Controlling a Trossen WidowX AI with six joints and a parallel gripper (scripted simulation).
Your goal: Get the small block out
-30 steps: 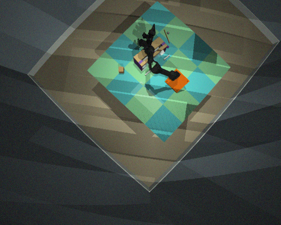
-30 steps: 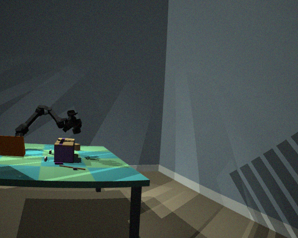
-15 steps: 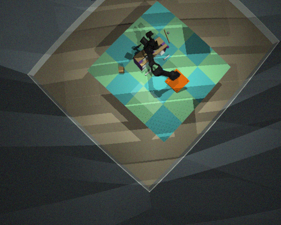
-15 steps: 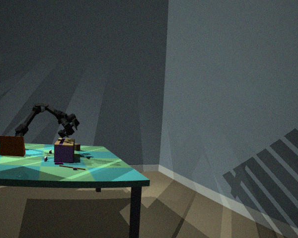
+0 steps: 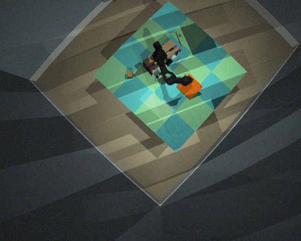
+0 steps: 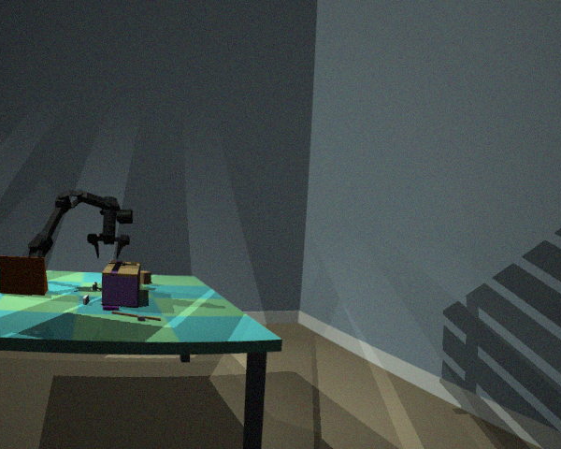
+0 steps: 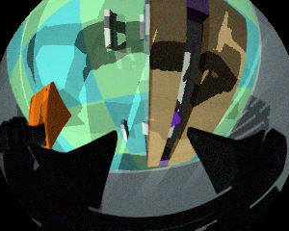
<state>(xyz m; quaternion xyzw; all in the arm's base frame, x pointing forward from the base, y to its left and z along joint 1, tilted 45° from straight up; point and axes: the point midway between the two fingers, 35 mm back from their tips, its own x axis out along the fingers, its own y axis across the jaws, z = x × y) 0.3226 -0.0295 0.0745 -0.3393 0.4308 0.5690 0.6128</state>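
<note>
Now: the box 100 mm below my gripper tip, 30 mm ahead of it and 10 mm to the right of it. From my gripper tip the other things lie so: thin brown stick (370 mm to the right, 150 mm below, 90 mm ahead); grey piece (420 mm to the right, 150 mm below, 100 mm ahead); brown cube (340 mm to the left, 200 mm ahead, 130 mm below).
</note>
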